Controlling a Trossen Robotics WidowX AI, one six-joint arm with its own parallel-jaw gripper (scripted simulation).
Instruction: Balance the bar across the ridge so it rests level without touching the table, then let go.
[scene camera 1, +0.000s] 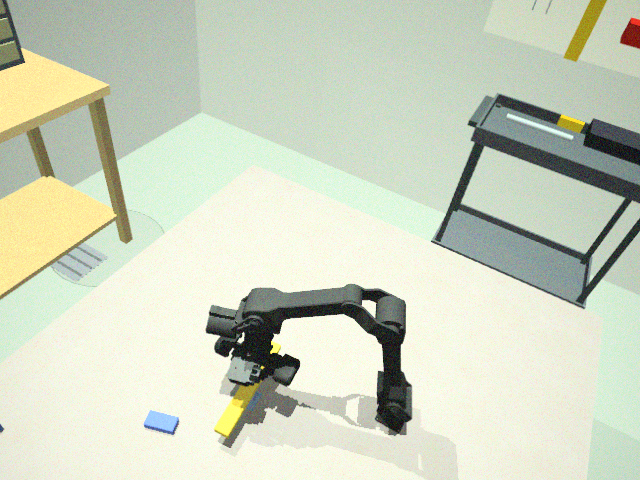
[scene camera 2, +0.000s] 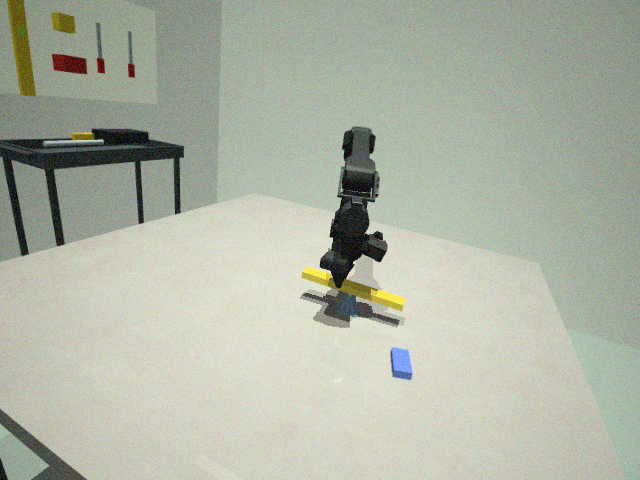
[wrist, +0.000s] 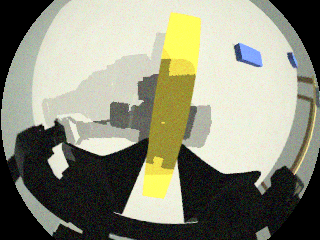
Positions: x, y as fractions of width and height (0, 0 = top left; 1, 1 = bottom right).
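Labels:
My gripper is visible in scene camera 1 (0.40, 0.78), and a yellow bar can be seen in scene camera 1 (0.37, 0.86) as well. I find my gripper again in scene camera 2 (0.53, 0.59), with the yellow bar also appearing in scene camera 2 (0.62, 0.63). The gripper is there in the wrist view (0.51, 0.60) too, and so is the bar, in the wrist view (0.55, 0.36).

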